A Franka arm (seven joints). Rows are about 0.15 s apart.
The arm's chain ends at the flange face. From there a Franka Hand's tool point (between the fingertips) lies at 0.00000 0.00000 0.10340 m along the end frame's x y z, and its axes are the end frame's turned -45 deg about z.
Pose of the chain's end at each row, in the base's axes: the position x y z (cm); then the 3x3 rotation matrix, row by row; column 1 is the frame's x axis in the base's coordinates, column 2 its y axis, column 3 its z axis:
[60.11 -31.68 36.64], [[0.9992 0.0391 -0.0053], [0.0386 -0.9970 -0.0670], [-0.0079 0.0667 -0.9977]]
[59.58 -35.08 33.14], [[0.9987 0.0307 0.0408], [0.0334 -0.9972 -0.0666], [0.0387 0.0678 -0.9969]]
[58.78 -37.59 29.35], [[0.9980 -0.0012 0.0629], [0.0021 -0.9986 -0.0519], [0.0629 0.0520 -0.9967]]
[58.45 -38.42 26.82], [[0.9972 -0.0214 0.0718], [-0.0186 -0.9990 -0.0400], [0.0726 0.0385 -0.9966]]
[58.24 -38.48 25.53], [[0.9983 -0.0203 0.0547], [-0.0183 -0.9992 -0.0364], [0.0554 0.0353 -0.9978]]
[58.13 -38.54 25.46], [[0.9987 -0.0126 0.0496], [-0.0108 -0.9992 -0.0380], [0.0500 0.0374 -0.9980]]
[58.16 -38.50 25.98], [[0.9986 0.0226 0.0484], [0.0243 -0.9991 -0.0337], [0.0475 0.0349 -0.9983]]
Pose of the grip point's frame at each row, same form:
[60.06 -32.37 26.32], [[0.6789 0.7342 -0.0053], [0.7323 -0.6777 -0.0670], [-0.0528 0.0416 -0.9977]]
[60.00 -35.77 22.83], [[0.6845 0.7279 0.0408], [0.7287 -0.6815 -0.0666], [-0.0206 0.0753 -0.9969]]
[59.43 -38.13 19.04], [[0.7065 0.7048 0.0629], [0.7076 -0.7046 -0.0519], [0.0077 0.0812 -0.9967]]
[59.19 -38.83 16.52], [[0.7203 0.6900 0.0718], [0.6932 -0.7196 -0.0400], [0.0241 0.0786 -0.9966]]
[58.81 -38.86 15.21], [[0.7203 0.6916 0.0547], [0.6936 -0.7195 -0.0364], [0.0142 0.0641 -0.9978]]
[58.64 -38.93 15.14], [[0.7151 0.6973 0.0496], [0.6989 -0.7142 -0.0380], [0.0089 0.0618 -0.9980]]
[58.66 -38.85 15.66], [[0.6901 0.7221 0.0484], [0.7237 -0.6893 -0.0337], [0.0089 0.0583 -0.9983]]

